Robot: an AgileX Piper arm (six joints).
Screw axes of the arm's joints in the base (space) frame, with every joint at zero. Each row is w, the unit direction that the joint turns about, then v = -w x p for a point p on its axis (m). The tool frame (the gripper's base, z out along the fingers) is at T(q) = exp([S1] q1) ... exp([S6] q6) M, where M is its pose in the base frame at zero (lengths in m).
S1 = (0, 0, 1, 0, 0, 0)
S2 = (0, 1, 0, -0.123, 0, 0)
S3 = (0, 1, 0, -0.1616, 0, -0.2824)
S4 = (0.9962, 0, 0.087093, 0, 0.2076, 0)
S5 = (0, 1, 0, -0.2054, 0, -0.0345)
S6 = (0.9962, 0, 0.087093, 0, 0.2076, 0)
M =
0.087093 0 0.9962 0.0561
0 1 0 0
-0.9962 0 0.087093 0.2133
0 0 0 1
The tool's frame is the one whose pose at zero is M.
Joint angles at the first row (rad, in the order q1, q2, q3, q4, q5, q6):
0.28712, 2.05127, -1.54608, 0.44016, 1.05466, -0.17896
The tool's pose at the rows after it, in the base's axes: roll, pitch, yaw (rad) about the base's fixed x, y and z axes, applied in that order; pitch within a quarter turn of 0, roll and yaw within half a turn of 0; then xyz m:
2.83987, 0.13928, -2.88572, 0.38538, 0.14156, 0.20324
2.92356, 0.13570, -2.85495, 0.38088, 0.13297, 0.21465
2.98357, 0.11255, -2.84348, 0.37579, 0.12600, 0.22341
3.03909, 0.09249, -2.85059, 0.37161, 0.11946, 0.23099
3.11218, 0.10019, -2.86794, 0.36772, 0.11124, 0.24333
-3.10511, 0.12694, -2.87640, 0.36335, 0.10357, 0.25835
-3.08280, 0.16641, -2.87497, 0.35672, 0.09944, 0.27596
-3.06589, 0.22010, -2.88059, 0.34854, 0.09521, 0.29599
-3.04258, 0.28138, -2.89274, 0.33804, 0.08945, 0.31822
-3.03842, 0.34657, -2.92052, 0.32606, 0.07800, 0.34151
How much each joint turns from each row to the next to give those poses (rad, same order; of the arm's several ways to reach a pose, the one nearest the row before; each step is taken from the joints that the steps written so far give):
-0.00001, -0.03825, -0.00001, -0.09929, 0.01301, 0.04193
0.00001, -0.03399, -0.00002, -0.09598, 0.03392, 0.02500
0.00001, -0.02579, -0.00001, -0.06995, 0.04430, 0.02824
-0.00002, -0.02193, 0.00001, -0.06379, 0.03699, 0.03770
0.00001, -0.03358, 0.00002, -0.08111, 0.02306, 0.04877
0.00000, -0.03972, 0.00001, -0.07183, 0.01430, 0.03345
0.00000, -0.04710, 0.00003, -0.02422, 0.00840, 0.00630
0.00000, -0.05447, -0.00002, -0.02033, 0.00207, 0.01201
0.00000, -0.06199, -0.00004, -0.02977, 0.00354, 0.02104
-0.02020, -0.06808, 0.00002, -0.00944, 0.00415, 0.00910

